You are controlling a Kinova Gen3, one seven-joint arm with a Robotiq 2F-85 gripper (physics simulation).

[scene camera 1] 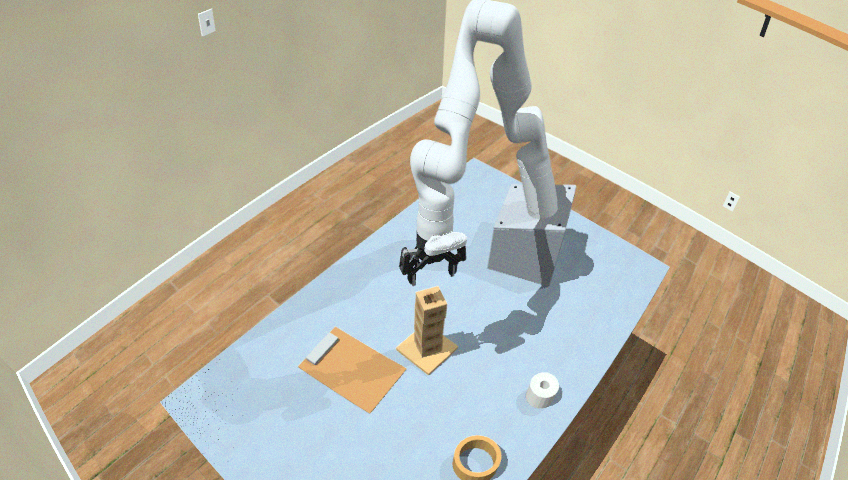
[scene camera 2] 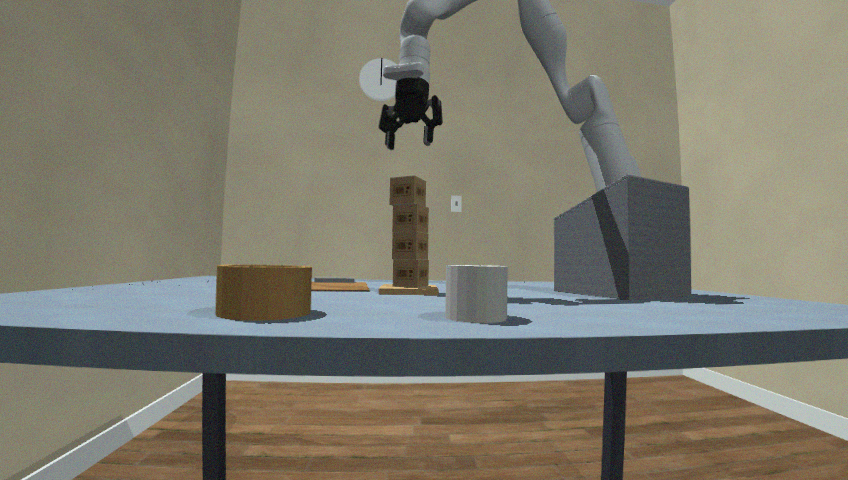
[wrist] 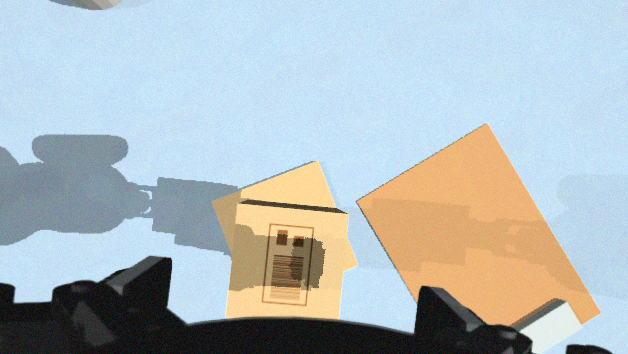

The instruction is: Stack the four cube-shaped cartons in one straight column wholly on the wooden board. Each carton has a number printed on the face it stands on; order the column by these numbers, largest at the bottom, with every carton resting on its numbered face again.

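Where they show: gripper, fingertip midpoint: [scene camera 1: 432,278] [scene camera 2: 408,146] [wrist: 294,299]; arm's base at its link origin: [scene camera 1: 542,209] [scene camera 2: 621,197].
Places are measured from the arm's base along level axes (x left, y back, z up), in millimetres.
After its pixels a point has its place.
The cube-shaped cartons stand in one upright column on the wooden board [scene camera 1: 428,365] {x -67, y -514, z -206 mm} [scene camera 2: 389,290] {x -50, y -514, z -210 mm} [wrist: 306,181] {x -66, y -513, z -206 mm}. In scene camera 2, the bottom carton [scene camera 2: 405,274] {x -77, y -478, z -179 mm}, third carton [scene camera 2: 404,245] {x -78, y -482, z -118 mm} and second carton [scene camera 2: 404,218] {x -77, y -483, z -61 mm} are nearly in line; the top carton [scene camera 2: 403,190] {x -68, y -488, z -3 mm} sits slightly to the left, with a small overhang. The top carton's upper face [scene camera 1: 428,291] {x -110, y -460, z 26 mm} [wrist: 250,250] {x -77, y -461, z 26 mm} shows a printed label. The faces they stand on are hidden, so no numbers are readable. My gripper [scene camera 1: 433,277] {x -93, y -476, z 99 mm} [scene camera 2: 408,145] {x -93, y -476, z 99 mm} [wrist: 294,299] {x -93, y -476, z 99 mm} is open and empty, above the column and apart from it.
An orange flat panel [scene camera 1: 368,397] {x -146, y -681, z -215 mm} [scene camera 2: 345,286] {x -199, y -601, z -215 mm} [wrist: 475,175] {x -159, y -677, z -215 mm} with a pale bar [scene camera 1: 322,348] {x -334, y -633, z -202 mm} [wrist: 550,327] {x -336, y -654, z -202 mm} lies beside the board. A white hollow cylinder [scene camera 1: 538,397] {x 237, y -477, z -161 mm} [scene camera 2: 476,294] {x 271, y -453, z -185 mm} and an orange ring [scene camera 1: 476,474] {x 205, y -745, z -159 mm} [scene camera 2: 263,294] {x 238, y -690, z -189 mm} stand nearer scene camera 2. The grey arm base [scene camera 1: 523,252] {x -4, y -92, z -105 mm} [scene camera 2: 659,237] {x 79, y 22, z -94 mm} stands behind.
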